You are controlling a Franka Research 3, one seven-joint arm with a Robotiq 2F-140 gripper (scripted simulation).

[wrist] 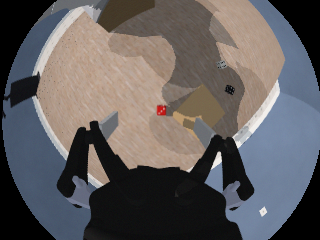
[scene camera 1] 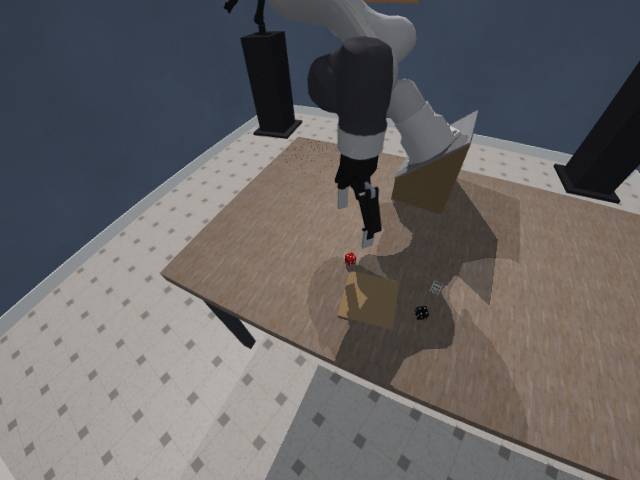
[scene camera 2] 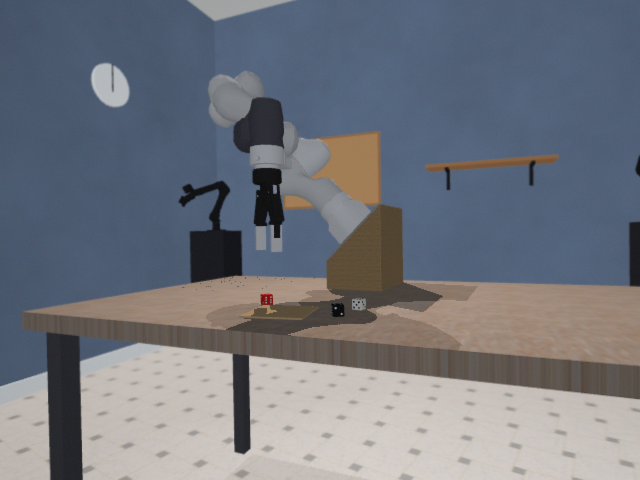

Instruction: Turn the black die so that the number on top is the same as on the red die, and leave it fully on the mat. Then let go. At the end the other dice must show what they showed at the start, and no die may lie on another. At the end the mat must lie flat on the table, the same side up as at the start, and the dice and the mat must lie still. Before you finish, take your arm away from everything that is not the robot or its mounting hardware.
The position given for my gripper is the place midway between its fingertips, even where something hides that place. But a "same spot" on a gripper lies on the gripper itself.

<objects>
My gripper shows in the wrist view (156, 121), in scene camera 1 and in scene camera 2. One and the same spot on my gripper: (scene camera 1: 369, 204) is (scene camera 2: 272, 196).
</objects>
